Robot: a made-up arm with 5 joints.
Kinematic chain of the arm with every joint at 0, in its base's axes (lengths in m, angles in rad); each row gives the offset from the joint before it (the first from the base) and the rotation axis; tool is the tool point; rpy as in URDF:
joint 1: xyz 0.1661 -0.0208 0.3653 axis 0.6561 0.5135 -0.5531
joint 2: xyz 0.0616 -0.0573 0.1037 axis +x
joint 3: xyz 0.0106 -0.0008 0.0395 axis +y
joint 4: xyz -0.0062 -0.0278 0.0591 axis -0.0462 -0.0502 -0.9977
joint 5: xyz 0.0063 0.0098 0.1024 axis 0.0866 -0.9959 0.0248
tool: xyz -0.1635 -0.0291 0.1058 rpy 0 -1.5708 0
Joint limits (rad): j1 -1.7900..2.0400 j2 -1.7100..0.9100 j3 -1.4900..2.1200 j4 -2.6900..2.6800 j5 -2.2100..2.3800
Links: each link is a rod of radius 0.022 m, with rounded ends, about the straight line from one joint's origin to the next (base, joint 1, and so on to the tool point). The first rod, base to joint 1, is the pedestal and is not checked.
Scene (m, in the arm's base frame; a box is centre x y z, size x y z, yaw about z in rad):
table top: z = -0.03
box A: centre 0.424 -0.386 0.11 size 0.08 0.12 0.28 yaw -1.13
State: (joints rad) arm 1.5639 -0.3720 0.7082 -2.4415 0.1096
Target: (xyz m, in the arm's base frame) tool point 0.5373 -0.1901 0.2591
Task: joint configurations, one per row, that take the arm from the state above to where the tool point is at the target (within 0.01 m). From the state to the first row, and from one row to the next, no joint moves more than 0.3 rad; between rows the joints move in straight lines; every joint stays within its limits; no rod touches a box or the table.
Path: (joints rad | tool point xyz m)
1: 1.4801 -0.2251 0.9935 -2.4978 0.0539 | 0.2484 -0.3087 0.0634
2: 1.3962 -0.0782 1.2787 -2.5540 -0.0019 | 0.2519 -0.2380 0.0447
3: 1.3124 0.0688 1.5640 -2.6103 -0.0576 | 0.2592 -0.1582 0.0468
4: 1.2285 0.2157 1.8493 -2.6666 -0.1133 | 0.2665 -0.0759 0.0721
5: 1.0048 0.2310 1.7965 -2.6744 -0.3587 | 0.3620 -0.1345 0.0922
6: 0.7811 0.2463 1.7437 -2.6822 -0.6040 | 0.4575 -0.1765 0.1566
7: 0.5574 0.2616 1.6909 -2.6900 -0.8494 | 0.5373 -0.1901 0.2591

